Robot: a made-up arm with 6 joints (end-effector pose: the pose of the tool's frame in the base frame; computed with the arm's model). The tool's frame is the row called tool.
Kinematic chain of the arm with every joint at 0, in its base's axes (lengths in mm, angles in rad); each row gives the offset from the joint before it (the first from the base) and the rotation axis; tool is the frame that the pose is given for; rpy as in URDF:
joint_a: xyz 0 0 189.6 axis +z
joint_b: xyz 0 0 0 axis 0.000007 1 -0.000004
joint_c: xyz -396.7 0 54.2 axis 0.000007 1 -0.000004
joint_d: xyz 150.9 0 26.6 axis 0.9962 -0.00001 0.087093
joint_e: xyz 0 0 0 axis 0.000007 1 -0.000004
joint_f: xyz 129.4 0 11.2 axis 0.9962 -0.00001 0.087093
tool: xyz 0 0 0 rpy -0.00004 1.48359 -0.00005
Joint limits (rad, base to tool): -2.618..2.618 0..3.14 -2.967..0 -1.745..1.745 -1.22..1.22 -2.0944..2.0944
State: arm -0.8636 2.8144 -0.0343 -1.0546 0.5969 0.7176
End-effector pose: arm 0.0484 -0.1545 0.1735 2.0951 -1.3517 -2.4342
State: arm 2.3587 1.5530 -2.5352 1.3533 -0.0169 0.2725
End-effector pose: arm -0.1196 0.1219 0.8416 0.4965 -0.0407 -2.3132
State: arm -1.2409 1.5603 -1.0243 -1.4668 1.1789 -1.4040
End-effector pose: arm -0.0377 -0.2587 0.4999 2.4438 -1.2355 -1.7677
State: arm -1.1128 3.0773 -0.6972 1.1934 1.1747 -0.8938
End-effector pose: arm 0.2071 -0.1681 0.0293 1.8479 -1.3315 2.2958
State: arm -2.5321 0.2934 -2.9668 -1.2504 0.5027 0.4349
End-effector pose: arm 0.4653 0.3974 0.4612 1.0239 -0.4568 2.9860
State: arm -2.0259 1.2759 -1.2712 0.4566 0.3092 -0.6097
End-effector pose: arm -0.0783 -0.1997 0.5856 -2.5088 1.3282 1.8999
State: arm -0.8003 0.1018 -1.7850 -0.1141 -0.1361 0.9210
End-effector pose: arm -0.3294 0.3423 0.5535 -0.2564 -0.2182 0.0333
